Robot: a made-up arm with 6 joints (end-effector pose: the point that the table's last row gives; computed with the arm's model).
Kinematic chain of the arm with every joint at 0, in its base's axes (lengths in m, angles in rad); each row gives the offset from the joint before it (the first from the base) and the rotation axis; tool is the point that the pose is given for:
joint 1: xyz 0 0 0.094 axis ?
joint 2: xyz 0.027 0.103 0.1 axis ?
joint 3: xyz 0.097 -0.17 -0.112 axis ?
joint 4: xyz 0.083 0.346 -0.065 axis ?
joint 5: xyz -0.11 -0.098 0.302 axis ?
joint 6: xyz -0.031 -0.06 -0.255 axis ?
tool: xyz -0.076 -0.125 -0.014
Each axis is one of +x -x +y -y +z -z.
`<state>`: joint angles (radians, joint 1 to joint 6).
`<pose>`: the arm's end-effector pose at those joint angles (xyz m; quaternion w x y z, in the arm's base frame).
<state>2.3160 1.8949 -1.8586 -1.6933 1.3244 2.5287</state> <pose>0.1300 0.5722 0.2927 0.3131 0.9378 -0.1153 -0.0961</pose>
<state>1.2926 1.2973 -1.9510 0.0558 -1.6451 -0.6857</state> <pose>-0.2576 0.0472 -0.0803 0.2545 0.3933 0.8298 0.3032</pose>
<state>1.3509 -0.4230 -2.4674 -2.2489 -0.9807 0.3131</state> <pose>-0.3514 -0.4962 -0.2551 0.7205 0.0231 -0.6871 -0.0901</pose>
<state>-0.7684 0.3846 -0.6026 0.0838 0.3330 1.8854</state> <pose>-0.1806 0.0792 0.0557 0.2863 -0.9238 -0.1895 0.1693</pose>
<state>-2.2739 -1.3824 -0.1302 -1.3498 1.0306 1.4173</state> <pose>-0.4347 -0.1528 0.1019 0.8741 -0.0756 -0.3523 -0.3258</pose>
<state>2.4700 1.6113 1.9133 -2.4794 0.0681 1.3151</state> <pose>-0.5213 -0.1602 0.2185 0.6606 0.2174 0.6924 -0.1920</pose>
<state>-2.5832 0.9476 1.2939 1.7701 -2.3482 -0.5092</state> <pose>-0.3873 0.0623 0.1133 0.0281 0.9176 0.2129 0.3344</pose>
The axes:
joint 1: -z
joint 2: +y
joint 3: +x
joint 4: +x
joint 5: -z
joint 6: -x

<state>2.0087 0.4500 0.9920 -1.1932 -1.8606 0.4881</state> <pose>-0.1194 -0.3691 0.3137 0.9987 0.0010 0.0241 -0.0449</pose>
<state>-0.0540 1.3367 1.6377 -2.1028 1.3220 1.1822</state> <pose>0.3866 0.0449 0.3552 0.2899 -0.8240 0.4794 -0.0845</pose>
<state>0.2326 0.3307 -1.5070 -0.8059 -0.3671 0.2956</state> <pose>0.0049 0.1528 -0.0843 0.2577 -0.8907 0.3003 0.2237</pose>
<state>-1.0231 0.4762 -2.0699 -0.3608 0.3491 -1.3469</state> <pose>0.1369 -0.2390 0.0063 0.6644 -0.4382 -0.2016 0.5709</pose>
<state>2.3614 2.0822 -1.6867 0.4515 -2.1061 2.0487</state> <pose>0.1123 0.2187 0.1827 0.8730 -0.0217 -0.4838 0.0574</pose>
